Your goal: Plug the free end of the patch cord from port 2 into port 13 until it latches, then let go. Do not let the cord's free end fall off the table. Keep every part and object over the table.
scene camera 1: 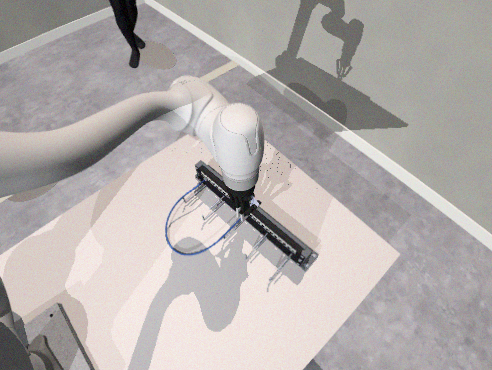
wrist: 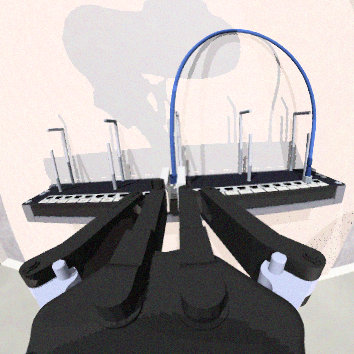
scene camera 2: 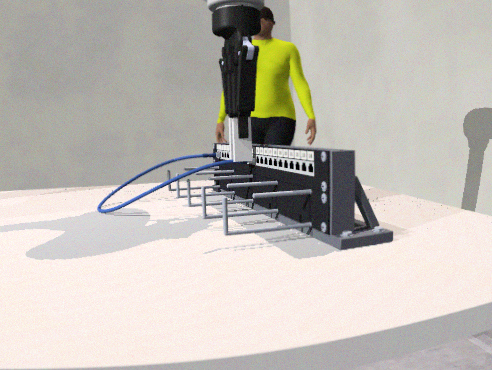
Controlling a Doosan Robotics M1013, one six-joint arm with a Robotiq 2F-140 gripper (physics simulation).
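Frame: origin at the arm's base, x ahead, y left, z up, level; centimetres.
Where they show: gripper, between the fingertips: (scene camera 1: 242, 216) (wrist: 174, 176) (scene camera 2: 241, 160).
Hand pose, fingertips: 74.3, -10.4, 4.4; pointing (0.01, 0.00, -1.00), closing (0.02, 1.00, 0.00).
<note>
Things, the pixels of their top centre, and the offset from my fingertips, as dx, dy, dz. "pt": a spot on its surface instead. Level surfaces: height alone.
- blue patch cord, a spot on its surface: (scene camera 2: 100, 209) (wrist: 220, 30) pt -21.5, +9.3, -7.3
- end plug, a spot on its surface: (wrist: 308, 178) (scene camera 2: 217, 152) pt +1.8, +19.1, +0.5
- pale table, height of its surface: dz -7.8
The black patch panel (scene camera 1: 280, 238) (scene camera 2: 342, 192) (wrist: 75, 210) stands upright on the table, with a row of ports along its top. The blue patch cord (scene camera 1: 190, 254) (scene camera 2: 100, 209) (wrist: 237, 31) arches out in front of it. One end plug (scene camera 2: 218, 155) (wrist: 308, 178) sits in a port near one end of the panel. The cord's other end runs to the panel's middle. My gripper (scene camera 1: 241, 212) (scene camera 2: 241, 150) (wrist: 174, 176) points down there, shut on that end's plug, its pale pads against the port row. The pads hide the port and latch, so I cannot tell whether it is latched.
Grey wire cable guides (scene camera 2: 225, 215) (wrist: 118, 150) stick out from the panel's front, below the ports. The pale table (scene camera 1: 350, 260) (scene camera 2: 250, 300) carries the panel. A person in a yellow top (scene camera 2: 276, 75) stands behind the table. A grey slab (scene camera 1: 62, 327) shows at lower left in scene camera 1.
</note>
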